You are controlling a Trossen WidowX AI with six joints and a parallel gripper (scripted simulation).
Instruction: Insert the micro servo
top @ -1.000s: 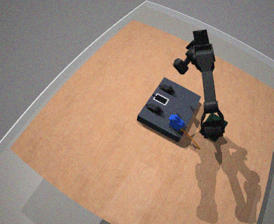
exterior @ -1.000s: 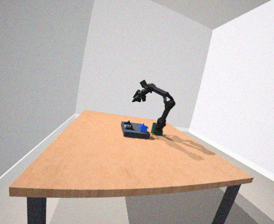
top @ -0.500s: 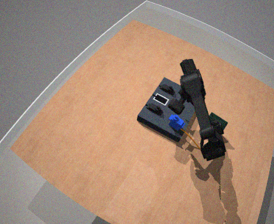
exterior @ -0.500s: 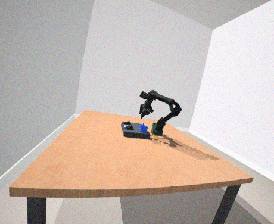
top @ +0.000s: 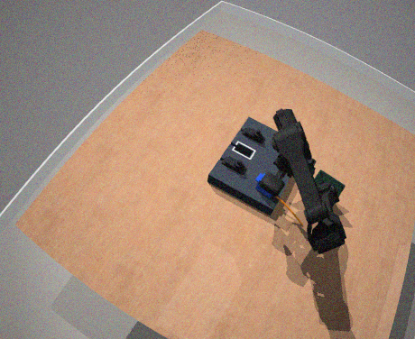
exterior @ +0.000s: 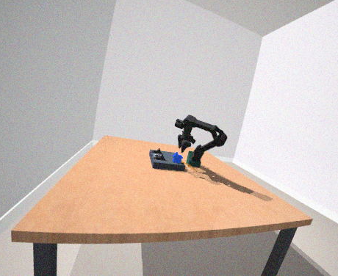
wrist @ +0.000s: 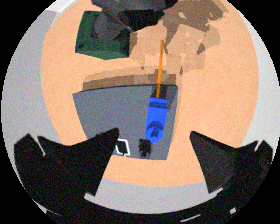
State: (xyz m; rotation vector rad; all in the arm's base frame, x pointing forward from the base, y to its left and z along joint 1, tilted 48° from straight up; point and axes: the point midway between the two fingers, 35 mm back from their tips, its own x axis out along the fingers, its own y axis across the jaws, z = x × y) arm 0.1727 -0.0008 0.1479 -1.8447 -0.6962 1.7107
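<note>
The dark grey deck lies 40 mm ahead of my gripper tip, 100 mm to the right of it and 120 mm below it.
</note>
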